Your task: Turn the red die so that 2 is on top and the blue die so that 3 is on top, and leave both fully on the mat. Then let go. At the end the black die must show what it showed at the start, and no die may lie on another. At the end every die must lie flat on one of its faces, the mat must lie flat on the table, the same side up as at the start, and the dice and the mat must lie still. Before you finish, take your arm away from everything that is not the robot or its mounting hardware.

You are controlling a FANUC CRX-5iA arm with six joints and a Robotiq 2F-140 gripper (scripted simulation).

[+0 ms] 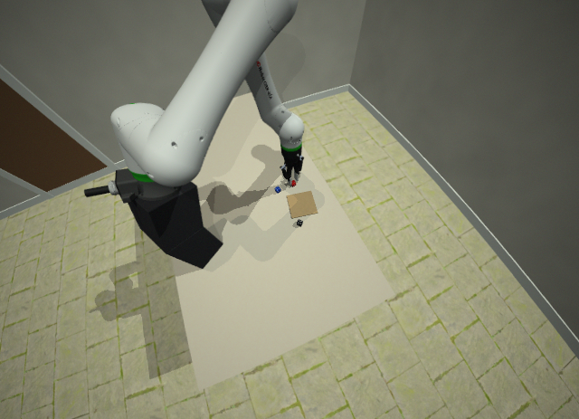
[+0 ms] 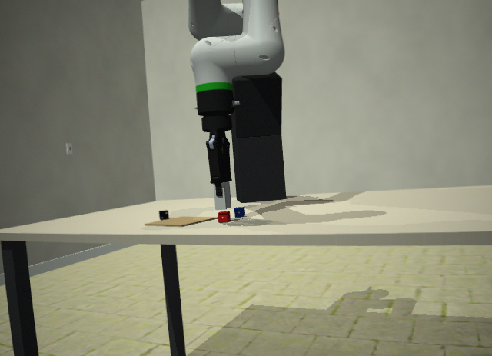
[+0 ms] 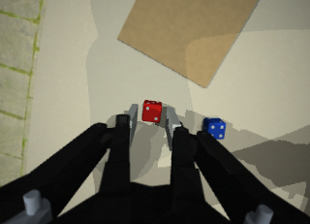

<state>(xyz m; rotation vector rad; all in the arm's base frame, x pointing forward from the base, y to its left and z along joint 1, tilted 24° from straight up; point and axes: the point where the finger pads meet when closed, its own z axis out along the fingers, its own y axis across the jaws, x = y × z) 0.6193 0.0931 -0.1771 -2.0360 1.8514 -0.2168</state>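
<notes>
My hand is 5 cm above the red die. The rest, counted from my hand: blue die (9 cm behind, 5 cm below, 1 cm to the left); then black die (23 cm to the right, 8 cm behind, 5 cm below); then brown mat (13 cm to the right, 6 cm below, 2 cm behind).
</notes>
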